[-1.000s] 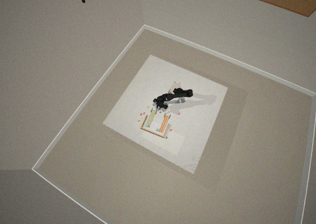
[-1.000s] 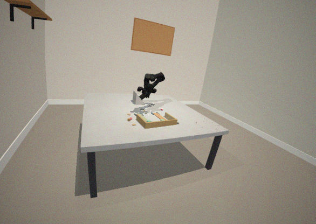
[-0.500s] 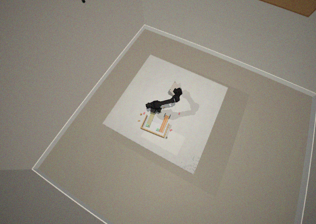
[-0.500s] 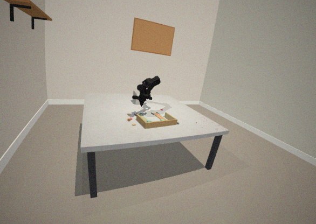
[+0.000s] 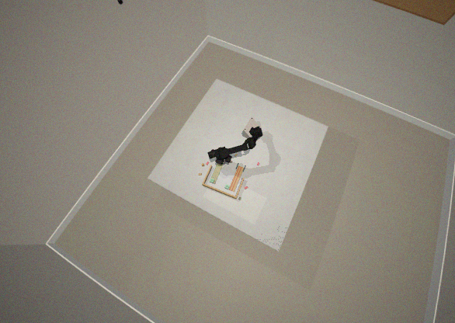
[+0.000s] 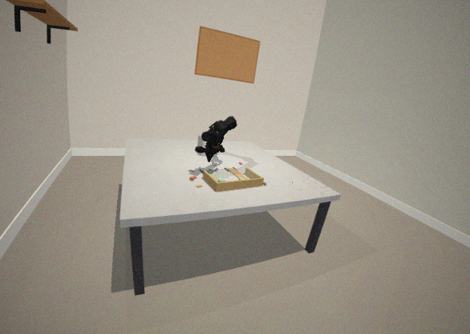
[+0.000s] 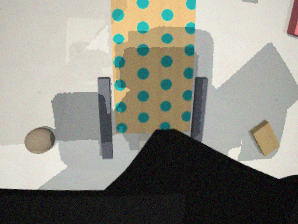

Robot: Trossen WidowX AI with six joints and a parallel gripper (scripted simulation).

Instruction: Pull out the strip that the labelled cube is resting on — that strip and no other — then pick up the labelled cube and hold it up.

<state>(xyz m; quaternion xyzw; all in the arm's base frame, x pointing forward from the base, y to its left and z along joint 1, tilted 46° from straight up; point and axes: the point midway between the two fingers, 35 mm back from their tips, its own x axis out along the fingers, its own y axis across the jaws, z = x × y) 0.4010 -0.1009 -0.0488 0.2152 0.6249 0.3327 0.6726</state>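
Now: the strip 90 mm ahead of my gripper tip, 70 mm below it and 10 mm to the left of it.
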